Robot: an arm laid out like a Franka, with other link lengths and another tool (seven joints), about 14 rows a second.
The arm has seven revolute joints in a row. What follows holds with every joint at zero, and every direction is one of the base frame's.
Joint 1 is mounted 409.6 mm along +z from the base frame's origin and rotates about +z.
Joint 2 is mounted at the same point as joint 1 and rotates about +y.
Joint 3 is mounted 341.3 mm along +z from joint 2 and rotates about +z.
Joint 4 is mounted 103.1 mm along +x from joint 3 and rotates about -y.
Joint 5 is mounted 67.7 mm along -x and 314.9 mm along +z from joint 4 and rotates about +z.
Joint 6 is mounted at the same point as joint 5 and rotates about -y.
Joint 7 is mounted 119.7 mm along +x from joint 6 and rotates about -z.
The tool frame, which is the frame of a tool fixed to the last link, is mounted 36.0 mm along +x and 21.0 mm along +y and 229.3 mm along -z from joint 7; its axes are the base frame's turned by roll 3.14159, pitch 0.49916 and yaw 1.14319 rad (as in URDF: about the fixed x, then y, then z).
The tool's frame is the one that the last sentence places.
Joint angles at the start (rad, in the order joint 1, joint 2, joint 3, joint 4, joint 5, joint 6, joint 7):
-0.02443, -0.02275, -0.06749, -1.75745, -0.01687, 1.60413, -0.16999
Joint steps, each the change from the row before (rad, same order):
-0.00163, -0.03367, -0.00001, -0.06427, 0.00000, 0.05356, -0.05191
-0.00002, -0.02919, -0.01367, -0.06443, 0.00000, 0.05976, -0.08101
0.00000, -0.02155, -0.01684, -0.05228, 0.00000, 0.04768, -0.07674
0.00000, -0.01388, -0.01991, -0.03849, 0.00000, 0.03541, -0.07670
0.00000, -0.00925, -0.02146, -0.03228, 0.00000, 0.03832, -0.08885
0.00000, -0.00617, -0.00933, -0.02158, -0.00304, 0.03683, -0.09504
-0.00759, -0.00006, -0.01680, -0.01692, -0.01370, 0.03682, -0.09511
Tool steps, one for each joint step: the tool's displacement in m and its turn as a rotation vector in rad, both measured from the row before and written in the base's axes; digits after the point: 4 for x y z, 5 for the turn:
-0.0070, 0.0014, -0.0039, 0.00652, -0.02284, 0.05082
-0.0067, -0.0042, -0.0057, 0.00867, -0.02441, 0.06799
-0.0065, -0.0060, -0.0061, 0.00756, -0.01708, 0.06058
-0.0059, -0.0077, -0.0055, 0.00718, -0.01121, 0.05739
-0.0041, -0.0085, -0.0048, 0.00598, -0.01595, 0.06798
-0.0016, -0.0033, -0.0018, -0.00127, -0.02141, 0.08705
-0.0016, -0.0132, -0.0033, -0.01277, -0.01724, 0.07587

